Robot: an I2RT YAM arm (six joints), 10 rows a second.
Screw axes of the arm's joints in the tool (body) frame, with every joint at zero. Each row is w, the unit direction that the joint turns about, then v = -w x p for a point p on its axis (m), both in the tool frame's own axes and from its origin. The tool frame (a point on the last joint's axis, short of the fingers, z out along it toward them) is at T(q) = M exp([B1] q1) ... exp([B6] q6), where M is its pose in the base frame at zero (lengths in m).
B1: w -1 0 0 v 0.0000 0.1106 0.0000
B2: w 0 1 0 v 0.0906 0.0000 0.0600
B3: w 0 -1 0 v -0.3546 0.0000 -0.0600
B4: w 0 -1 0 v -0.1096 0.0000 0.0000
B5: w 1 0 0 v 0.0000 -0.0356 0.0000
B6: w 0 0 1 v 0.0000 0.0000 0.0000
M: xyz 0.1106 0.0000 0.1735 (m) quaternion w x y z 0.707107 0 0.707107 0
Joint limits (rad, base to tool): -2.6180..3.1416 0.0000..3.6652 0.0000..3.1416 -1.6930..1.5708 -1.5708..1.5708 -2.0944..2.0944
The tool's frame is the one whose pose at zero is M.
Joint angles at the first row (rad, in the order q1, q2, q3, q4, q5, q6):
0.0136, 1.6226, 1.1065, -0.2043, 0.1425, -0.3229
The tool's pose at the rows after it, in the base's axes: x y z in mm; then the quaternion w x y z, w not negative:
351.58 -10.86 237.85 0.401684 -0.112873 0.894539 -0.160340
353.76 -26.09 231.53 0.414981 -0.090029 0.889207 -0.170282
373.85 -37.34 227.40 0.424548 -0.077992 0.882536 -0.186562
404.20 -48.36 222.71 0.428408 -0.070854 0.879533 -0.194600
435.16 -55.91 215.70 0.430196 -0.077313 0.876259 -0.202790
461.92 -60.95 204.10 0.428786 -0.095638 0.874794 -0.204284
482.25 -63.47 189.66 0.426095 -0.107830 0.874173 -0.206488
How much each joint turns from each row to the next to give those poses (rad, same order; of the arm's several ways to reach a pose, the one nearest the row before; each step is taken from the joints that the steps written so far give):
-0.0255, -0.0313, -0.0373, 0.0356, 0.0458, -0.0289
-0.0431, 0.0128, -0.0262, 0.0760, -0.0017, 0.0027
-0.0256, 0.0791, 0.0559, 0.0563, 0.0143, -0.0114
-0.0209, 0.1181, 0.1148, 0.0189, 0.0015, -0.0081
-0.0101, 0.1208, 0.1252, 0.0076, -0.0014, -0.0262
-0.0058, 0.1115, 0.1117, 0.0009, -0.0189, -0.0375
-0.0007, 0.0929, 0.0835, 0.0068, -0.0070, -0.0244

